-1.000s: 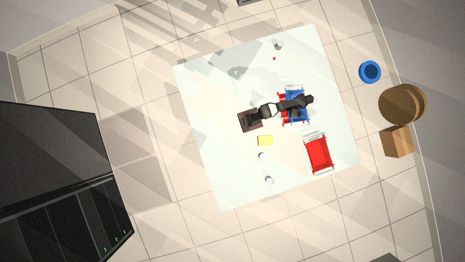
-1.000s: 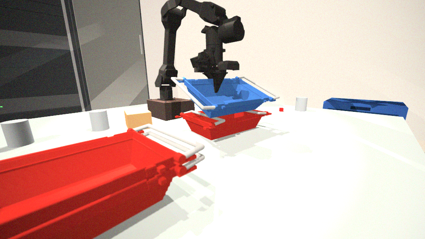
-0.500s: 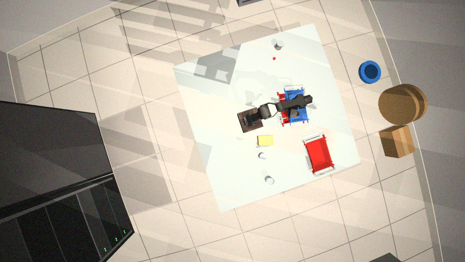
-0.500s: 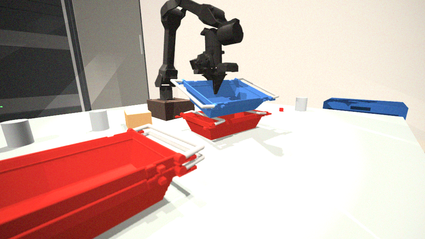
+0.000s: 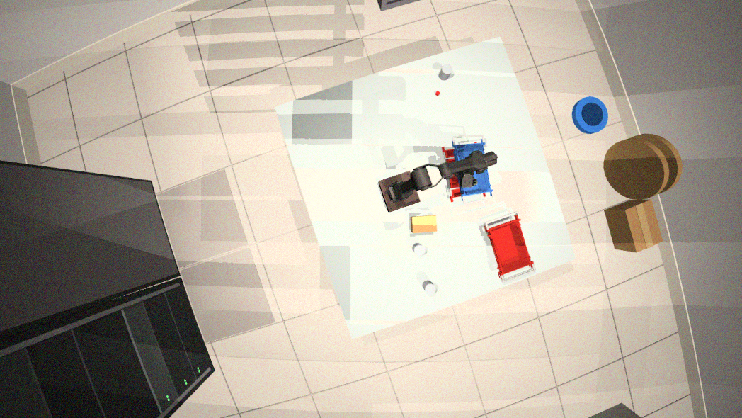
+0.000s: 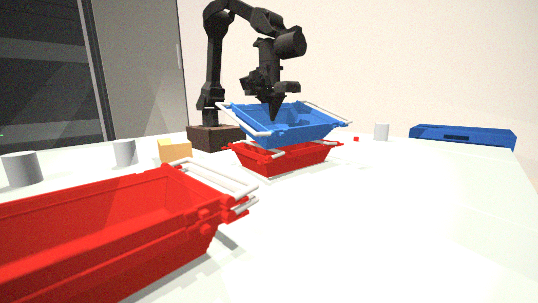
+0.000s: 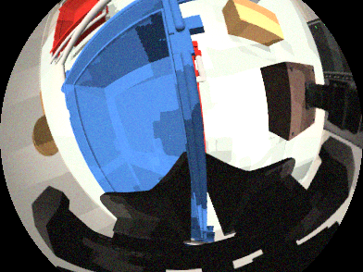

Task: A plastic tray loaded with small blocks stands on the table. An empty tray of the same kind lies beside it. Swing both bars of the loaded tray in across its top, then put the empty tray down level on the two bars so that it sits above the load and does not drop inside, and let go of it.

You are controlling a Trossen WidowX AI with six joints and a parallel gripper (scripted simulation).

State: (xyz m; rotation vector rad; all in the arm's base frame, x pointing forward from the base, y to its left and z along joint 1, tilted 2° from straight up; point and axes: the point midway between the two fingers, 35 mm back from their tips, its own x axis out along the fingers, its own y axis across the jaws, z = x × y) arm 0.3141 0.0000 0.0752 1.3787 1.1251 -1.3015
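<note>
Now: the blue tray 70 mm ahead of my gripper tip, 10 mm to the right of it and 10 mm above it. The rest, counted from my gripper tip: tan block (230 mm behind, 190 mm to the right, 90 mm below); red cube (430 mm to the left, 110 mm below, 80 mm ahead).
</note>
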